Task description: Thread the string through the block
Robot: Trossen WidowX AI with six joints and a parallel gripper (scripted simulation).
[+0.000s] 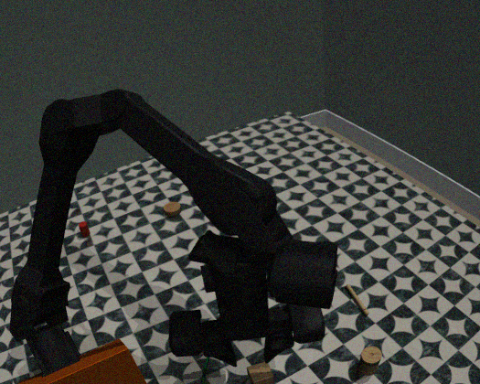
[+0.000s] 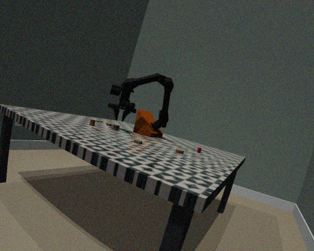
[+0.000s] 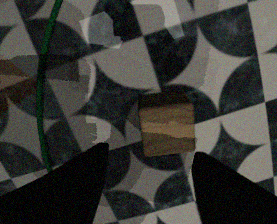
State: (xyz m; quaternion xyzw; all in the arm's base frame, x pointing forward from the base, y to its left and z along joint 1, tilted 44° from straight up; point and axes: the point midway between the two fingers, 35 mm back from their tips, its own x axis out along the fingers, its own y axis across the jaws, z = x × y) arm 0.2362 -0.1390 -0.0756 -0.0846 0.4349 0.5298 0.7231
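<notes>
Now: the tan wooden block 1 cm ahead of my gripper tip, 1 cm to the right of it and 4 cm below it. Round my gripper tip: round wooden button 10 cm behind, 14 cm to the right, 5 cm below; wooden cylinder 14 cm ahead, 10 cm to the right, 4 cm below; thin wooden stick 3 cm ahead, 12 cm to the left, 6 cm below.
</notes>
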